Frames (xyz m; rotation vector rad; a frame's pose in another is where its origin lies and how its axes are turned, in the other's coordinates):
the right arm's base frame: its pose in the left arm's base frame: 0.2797 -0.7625 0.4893 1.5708 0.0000 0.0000
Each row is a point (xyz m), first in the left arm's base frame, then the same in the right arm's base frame.
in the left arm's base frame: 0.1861 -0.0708 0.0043
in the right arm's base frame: -0.0936 -0.4850 -0.6917
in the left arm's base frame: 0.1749 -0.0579 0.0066
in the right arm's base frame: -0.1048 -0.4827 -0.7046
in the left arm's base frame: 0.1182 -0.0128 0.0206
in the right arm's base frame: -0.1615 -0.4687 -0.7497
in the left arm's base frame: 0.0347 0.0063 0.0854
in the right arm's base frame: -0.2450 -0.4039 -0.7688
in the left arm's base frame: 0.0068 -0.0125 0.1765
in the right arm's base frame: -0.2729 -0.3128 -0.7500
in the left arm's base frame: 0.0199 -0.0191 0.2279
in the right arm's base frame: -0.2598 -0.2614 -0.7434
